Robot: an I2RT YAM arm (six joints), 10 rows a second.
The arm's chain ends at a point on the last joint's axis. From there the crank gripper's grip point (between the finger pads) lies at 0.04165 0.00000 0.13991 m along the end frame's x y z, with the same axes.
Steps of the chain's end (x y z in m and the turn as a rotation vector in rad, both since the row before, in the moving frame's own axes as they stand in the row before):
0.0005, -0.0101, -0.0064, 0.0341, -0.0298, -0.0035
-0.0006, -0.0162, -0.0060, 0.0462, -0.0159, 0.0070
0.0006, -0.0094, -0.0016, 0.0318, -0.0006, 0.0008
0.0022, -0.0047, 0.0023, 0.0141, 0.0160, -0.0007
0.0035, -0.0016, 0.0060, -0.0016, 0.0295, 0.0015
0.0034, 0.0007, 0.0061, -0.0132, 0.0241, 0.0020
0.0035, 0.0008, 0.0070, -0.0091, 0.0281, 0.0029
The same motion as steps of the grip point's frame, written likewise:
-0.0037, -0.0150, -0.0053, 0.0341, -0.0298, -0.0035
-0.0028, -0.0224, -0.0055, 0.0462, -0.0159, 0.0070
0.0005, -0.0138, -0.0016, 0.0318, -0.0006, 0.0008
0.0044, -0.0067, 0.0016, 0.0141, 0.0160, -0.0007
0.0076, -0.0013, 0.0047, -0.0016, 0.0295, 0.0015
0.0068, 0.0026, 0.0050, -0.0132, 0.0241, 0.0020
0.0074, 0.0022, 0.0058, -0.0091, 0.0281, 0.0029

